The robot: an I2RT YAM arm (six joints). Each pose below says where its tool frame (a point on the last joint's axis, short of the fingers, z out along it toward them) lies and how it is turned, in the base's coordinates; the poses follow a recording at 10 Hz.
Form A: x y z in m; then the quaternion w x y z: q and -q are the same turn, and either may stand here.
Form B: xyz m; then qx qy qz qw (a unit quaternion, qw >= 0). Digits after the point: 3 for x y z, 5 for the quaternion.
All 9 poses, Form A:
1: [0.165 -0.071 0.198 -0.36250 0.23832 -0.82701 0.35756]
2: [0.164 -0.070 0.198 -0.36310 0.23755 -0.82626 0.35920]
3: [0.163 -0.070 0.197 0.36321 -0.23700 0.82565 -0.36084]
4: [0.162 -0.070 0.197 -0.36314 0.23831 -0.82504 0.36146]
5: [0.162 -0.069 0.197 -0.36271 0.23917 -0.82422 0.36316]
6: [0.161 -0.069 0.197 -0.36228 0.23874 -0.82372 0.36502]
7: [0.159 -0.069 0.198 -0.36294 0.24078 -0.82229 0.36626]
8: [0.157 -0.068 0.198 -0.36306 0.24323 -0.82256 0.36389]
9: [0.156 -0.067 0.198 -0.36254 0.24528 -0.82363 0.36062]
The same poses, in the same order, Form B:
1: [0.165 -0.071 0.198 -0.23832 0.82701 -0.35756 0.36250]
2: [0.164 -0.070 0.198 -0.23755 0.82626 -0.35920 0.36310]
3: [0.163 -0.070 0.197 -0.23700 0.82565 -0.36084 0.36321]
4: [0.162 -0.070 0.197 -0.23831 0.82504 -0.36146 0.36314]
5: [0.162 -0.069 0.197 -0.23917 0.82422 -0.36316 0.36271]
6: [0.161 -0.069 0.197 -0.23874 0.82372 -0.36502 0.36228]
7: [0.159 -0.069 0.198 -0.24078 0.82229 -0.36626 0.36294]
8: [0.157 -0.068 0.198 -0.24323 0.82256 -0.36389 0.36306]
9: [0.156 -0.067 0.198 -0.24528 0.82363 -0.36062 0.36254]
